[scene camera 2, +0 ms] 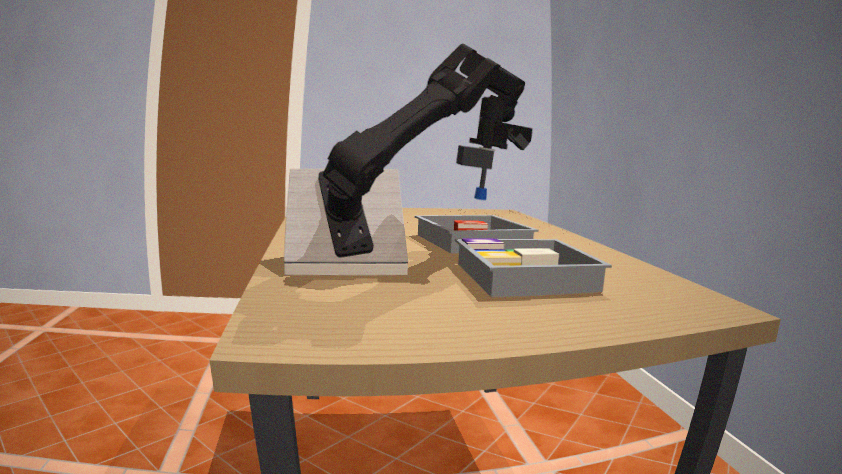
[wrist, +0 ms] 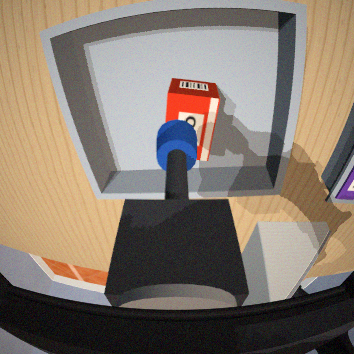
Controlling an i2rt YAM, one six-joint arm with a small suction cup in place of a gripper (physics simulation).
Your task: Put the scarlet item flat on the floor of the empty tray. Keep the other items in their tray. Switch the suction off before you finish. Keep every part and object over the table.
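Places are measured from the arm's base along level axes (x ahead, y left, z up), in metres.
Pixels of known places: hand, its tool point: point(scene camera 2: 480, 198) point(wrist: 176, 137); arm's base, origin of its link: point(scene camera 2: 343, 211) point(wrist: 283, 293).
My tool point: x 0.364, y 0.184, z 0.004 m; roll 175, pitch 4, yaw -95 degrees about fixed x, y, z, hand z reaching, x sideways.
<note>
Ahead of a thing's pixels: the offset from my tool point to its top centre.
The scarlet item @[0.056 m down, 0.025 m back, 0.007 m right] point(scene camera 2: 470, 224) point(wrist: 181, 106), a red box with a white label and a barcode, lies in the far grey tray @[0.058 m down, 0.011 m back, 0.004 m left] point(scene camera 2: 436, 234) point(wrist: 112, 80). In the wrist view it looks flat on the tray floor, apart from the walls. My gripper, a blue suction cup point(scene camera 2: 480, 193) point(wrist: 176, 145), is open and bears no item. In the scene view it hangs well above the far tray, apart from the box. In the wrist view the cup hides part of the box's near end.
The near grey tray @[0.058 m down, 0.054 m back, 0.341 m right] point(scene camera 2: 547, 282) holds a purple item @[0.055 m down, 0.105 m back, 0.245 m right] point(scene camera 2: 483, 242) point(wrist: 347, 186), a yellow item @[0.061 m down, 0.119 m back, 0.342 m right] point(scene camera 2: 499, 257), a cream box @[0.056 m down, 0.047 m back, 0.355 m right] point(scene camera 2: 539, 256) and slivers of blue and green. The arm's base stands on a pale block point(scene camera 2: 377, 223) left of the trays. The table's edge lies beyond.
</note>
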